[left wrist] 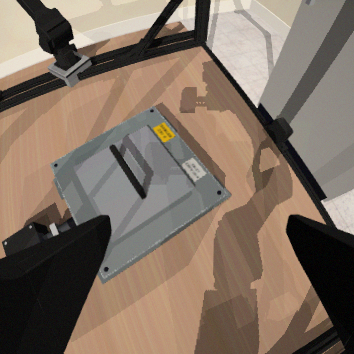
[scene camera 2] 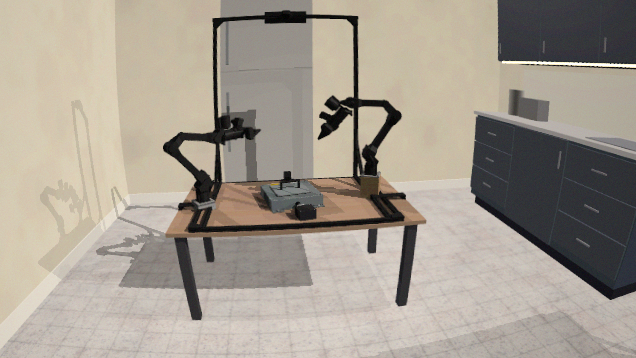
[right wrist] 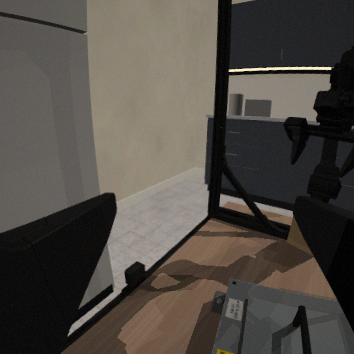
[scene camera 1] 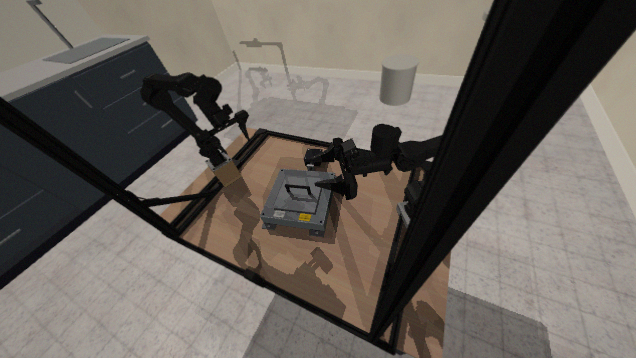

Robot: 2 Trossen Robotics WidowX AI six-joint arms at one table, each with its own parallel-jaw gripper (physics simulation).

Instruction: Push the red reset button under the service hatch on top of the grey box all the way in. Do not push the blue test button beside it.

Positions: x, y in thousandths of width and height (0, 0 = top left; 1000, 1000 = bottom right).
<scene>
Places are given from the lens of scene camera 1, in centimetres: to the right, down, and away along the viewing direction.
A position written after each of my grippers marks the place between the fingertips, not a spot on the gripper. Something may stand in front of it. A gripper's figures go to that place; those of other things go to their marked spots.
my left gripper (scene camera 1: 375, 412): -29, -11, 79
my right gripper (scene camera 1: 491, 479): -2, -2, 59
service hatch (scene camera 1: 468, 541): -9, 6, 94
</scene>
